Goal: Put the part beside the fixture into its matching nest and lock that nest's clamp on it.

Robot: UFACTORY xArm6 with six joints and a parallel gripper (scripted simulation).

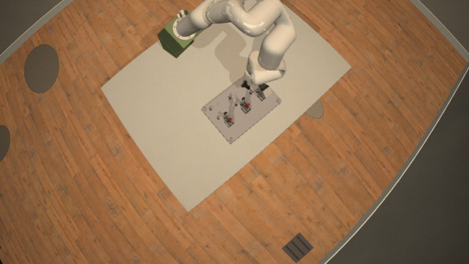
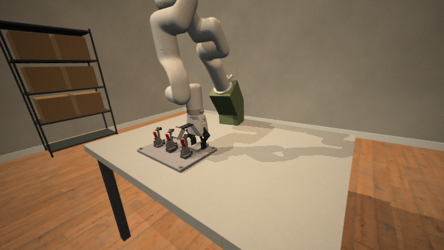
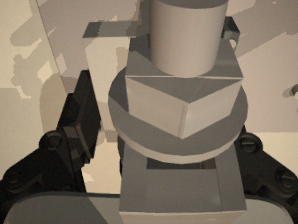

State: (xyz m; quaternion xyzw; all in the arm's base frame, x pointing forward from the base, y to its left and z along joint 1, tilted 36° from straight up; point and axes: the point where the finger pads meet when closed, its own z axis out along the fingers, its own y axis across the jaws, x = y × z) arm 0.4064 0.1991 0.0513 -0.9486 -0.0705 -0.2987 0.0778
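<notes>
My hand is 10 cm to the left of the grey fixture plate, 8 cm short of it and 4 cm above it. Also, from my hand: grey part (1 cm below).
</notes>
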